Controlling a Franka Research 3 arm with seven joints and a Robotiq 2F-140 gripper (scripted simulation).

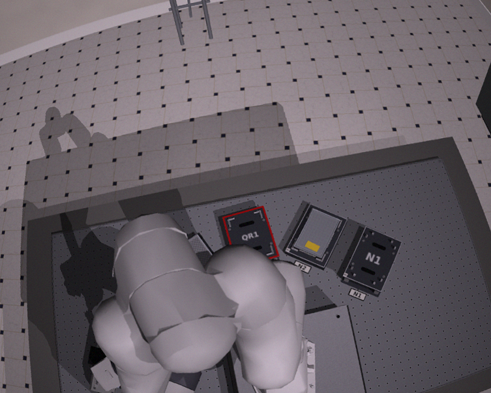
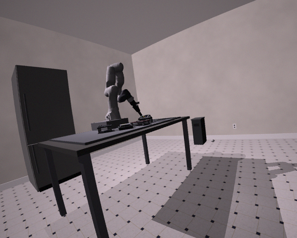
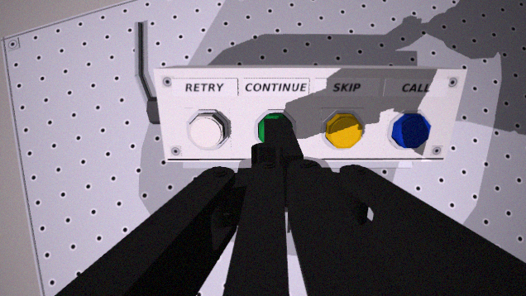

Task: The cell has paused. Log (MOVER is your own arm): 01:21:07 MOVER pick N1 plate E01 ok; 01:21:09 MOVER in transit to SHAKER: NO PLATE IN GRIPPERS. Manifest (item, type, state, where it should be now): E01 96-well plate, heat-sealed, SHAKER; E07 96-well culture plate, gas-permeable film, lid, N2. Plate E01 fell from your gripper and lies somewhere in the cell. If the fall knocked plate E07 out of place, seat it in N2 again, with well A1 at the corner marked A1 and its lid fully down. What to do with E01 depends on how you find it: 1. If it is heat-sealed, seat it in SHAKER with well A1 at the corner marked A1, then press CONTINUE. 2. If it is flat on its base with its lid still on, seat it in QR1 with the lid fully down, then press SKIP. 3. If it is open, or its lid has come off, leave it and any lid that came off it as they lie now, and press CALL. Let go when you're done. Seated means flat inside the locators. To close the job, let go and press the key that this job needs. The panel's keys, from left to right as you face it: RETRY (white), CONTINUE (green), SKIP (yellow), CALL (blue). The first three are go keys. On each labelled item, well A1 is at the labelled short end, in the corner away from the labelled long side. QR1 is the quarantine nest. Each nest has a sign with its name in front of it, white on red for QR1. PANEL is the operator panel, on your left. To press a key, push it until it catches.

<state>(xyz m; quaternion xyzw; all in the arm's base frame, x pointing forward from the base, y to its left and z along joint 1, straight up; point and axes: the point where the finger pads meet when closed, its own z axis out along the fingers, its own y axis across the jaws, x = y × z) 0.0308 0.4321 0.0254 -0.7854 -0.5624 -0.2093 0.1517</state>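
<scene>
Right now the green continue key is 1 cm ahead of my hand, 2 cm to the left of it and 4 cm below it. From my hand the other things lie so: blue key (10 cm ahead, 1 cm to the right, 4 cm below); then plate E01 (29 cm ahead, 27 cm to the right, 5 cm below); then yellow key (6 cm ahead, 1 cm to the left, 4 cm below).
</scene>
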